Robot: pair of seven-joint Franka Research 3 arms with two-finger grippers.
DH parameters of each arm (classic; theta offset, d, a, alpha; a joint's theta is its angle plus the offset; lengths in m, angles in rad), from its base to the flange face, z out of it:
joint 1: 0 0.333 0 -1.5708
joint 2: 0 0 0 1.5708
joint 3: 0 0.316 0.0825 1.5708
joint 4: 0 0 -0.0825 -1.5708
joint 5: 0 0.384 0 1.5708
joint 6: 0 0 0.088 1.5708
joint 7: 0 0.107 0 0
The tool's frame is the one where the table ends.
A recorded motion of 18 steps. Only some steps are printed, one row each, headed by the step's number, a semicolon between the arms.
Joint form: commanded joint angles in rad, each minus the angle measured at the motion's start. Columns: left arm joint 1, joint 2, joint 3, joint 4, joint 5, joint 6, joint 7; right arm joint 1, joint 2, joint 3, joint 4, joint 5, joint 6, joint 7.
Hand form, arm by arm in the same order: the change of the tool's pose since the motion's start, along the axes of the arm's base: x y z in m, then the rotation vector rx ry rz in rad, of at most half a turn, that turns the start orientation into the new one. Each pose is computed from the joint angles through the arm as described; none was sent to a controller.
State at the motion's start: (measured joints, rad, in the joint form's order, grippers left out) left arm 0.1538 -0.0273 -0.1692 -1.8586 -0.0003 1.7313 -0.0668; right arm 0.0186 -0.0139 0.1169 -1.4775 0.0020 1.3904 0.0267
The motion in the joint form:
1: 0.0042 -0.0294 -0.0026 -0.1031 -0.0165 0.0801 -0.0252; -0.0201 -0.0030 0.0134 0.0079 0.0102 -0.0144 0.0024
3: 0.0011 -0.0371 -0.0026 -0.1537 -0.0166 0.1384 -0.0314; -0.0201 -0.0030 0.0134 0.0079 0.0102 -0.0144 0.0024
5: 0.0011 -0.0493 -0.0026 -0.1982 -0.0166 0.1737 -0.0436; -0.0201 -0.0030 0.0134 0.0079 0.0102 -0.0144 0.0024
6: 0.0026 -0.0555 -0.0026 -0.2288 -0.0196 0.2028 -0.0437; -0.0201 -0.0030 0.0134 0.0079 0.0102 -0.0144 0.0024
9: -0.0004 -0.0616 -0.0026 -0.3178 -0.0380 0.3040 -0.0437; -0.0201 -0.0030 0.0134 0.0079 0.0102 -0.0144 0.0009
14: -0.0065 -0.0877 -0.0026 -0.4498 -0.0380 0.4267 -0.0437; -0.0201 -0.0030 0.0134 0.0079 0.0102 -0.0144 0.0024
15: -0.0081 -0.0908 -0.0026 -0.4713 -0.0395 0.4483 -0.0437; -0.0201 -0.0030 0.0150 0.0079 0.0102 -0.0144 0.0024
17: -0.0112 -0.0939 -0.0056 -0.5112 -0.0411 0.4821 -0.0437; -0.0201 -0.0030 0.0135 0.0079 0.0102 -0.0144 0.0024
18: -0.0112 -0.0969 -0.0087 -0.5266 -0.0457 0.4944 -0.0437; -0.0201 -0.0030 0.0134 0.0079 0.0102 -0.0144 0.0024
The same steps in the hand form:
1: -0.0111 -0.0009 -0.0265 -0.0081 -0.0058 0.0323; -0.0024 -0.0024 0.0040 0.0088 0.0048 -0.0079
3: -0.0142 -0.0024 -0.0416 -0.0065 -0.0212 0.0362; -0.0024 -0.0024 0.0040 0.0088 0.0048 -0.0079
5: -0.0201 -0.0023 -0.0532 -0.0032 -0.0241 0.0490; -0.0024 -0.0024 0.0040 0.0088 0.0048 -0.0079
6: -0.0235 -0.0016 -0.0619 -0.0048 -0.0287 0.0524; -0.0024 -0.0024 0.0040 0.0088 0.0048 -0.0079
9: -0.0320 -0.0034 -0.0915 -0.0194 -0.0464 0.0604; -0.0024 -0.0024 0.0040 0.0089 0.0048 -0.0064
14: -0.0532 -0.0049 -0.1279 -0.0133 -0.0631 0.0581; -0.0024 -0.0024 0.0040 0.0088 0.0048 -0.0079
15: -0.0568 -0.0054 -0.1341 -0.0136 -0.0663 0.0580; -0.0025 -0.0016 0.0040 0.0088 0.0048 -0.0063
17: -0.0645 -0.0077 -0.1473 -0.0131 -0.0632 0.0542; -0.0024 -0.0024 0.0040 0.0088 0.0048 -0.0078
18: -0.0677 -0.0091 -0.1515 -0.0154 -0.0629 0.0545; -0.0024 -0.0024 0.0040 0.0088 0.0048 -0.0079

